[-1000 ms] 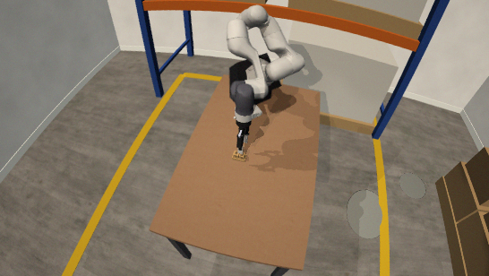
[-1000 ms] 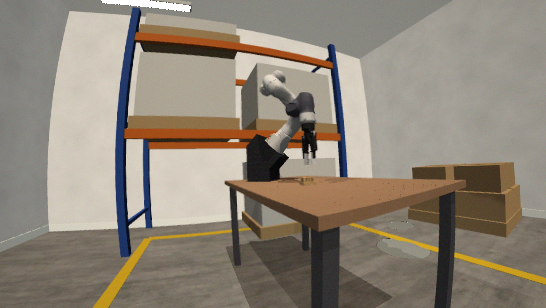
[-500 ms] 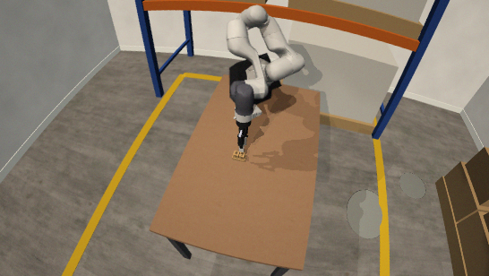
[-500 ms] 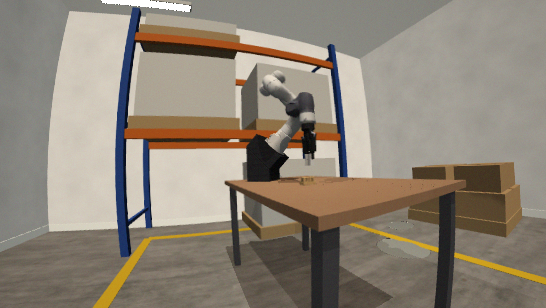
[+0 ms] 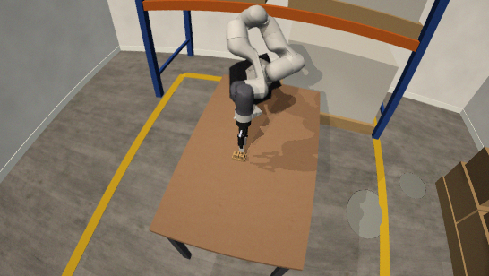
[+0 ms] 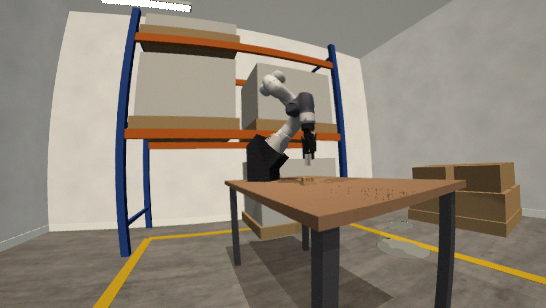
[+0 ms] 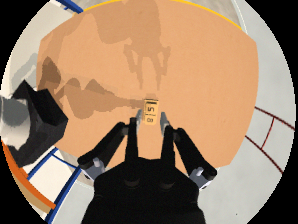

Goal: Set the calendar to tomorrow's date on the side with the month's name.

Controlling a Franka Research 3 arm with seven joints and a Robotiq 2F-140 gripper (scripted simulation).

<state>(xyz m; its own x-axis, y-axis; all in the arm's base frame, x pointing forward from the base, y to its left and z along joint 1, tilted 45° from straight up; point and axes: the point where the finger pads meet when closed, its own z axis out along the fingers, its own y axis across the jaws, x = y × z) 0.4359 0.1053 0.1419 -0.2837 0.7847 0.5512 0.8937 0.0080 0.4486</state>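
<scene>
Right now my hand is 120 mm above the wooden tray and 20 mm to the left of it.
</scene>
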